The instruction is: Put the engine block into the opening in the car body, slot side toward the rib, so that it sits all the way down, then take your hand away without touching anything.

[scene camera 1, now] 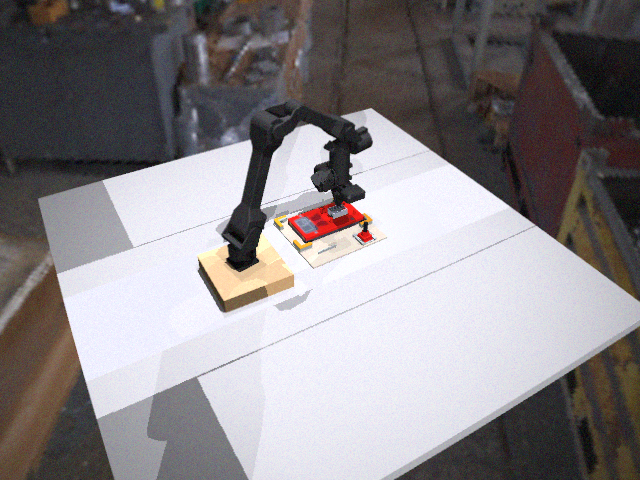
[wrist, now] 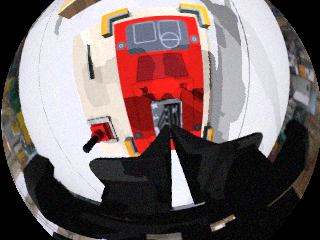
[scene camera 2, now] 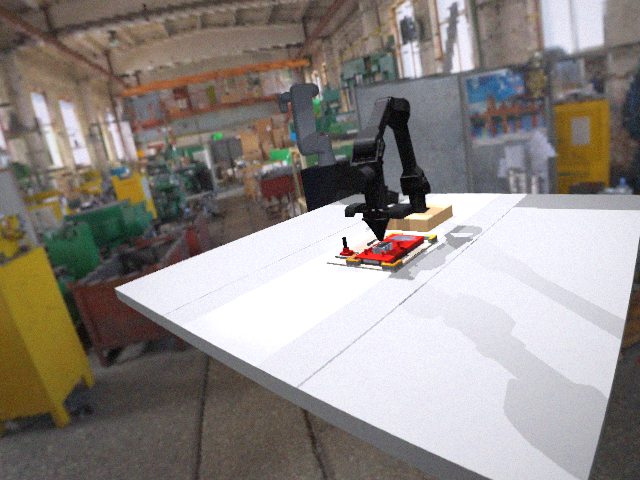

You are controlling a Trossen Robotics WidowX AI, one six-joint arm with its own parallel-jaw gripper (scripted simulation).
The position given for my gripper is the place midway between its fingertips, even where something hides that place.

My gripper point(scene camera 2: 381, 240) is shut, with nothing in its grasp. Also in view: a grey engine block point(wrist: 169, 111) and a red car body point(scene camera 1: 315, 224).
The red car body also shows in the wrist view point(wrist: 159, 58) and in scene camera 2 point(scene camera 2: 402, 244). My gripper also shows in scene camera 1 point(scene camera 1: 338, 205) and in the wrist view point(wrist: 169, 128).
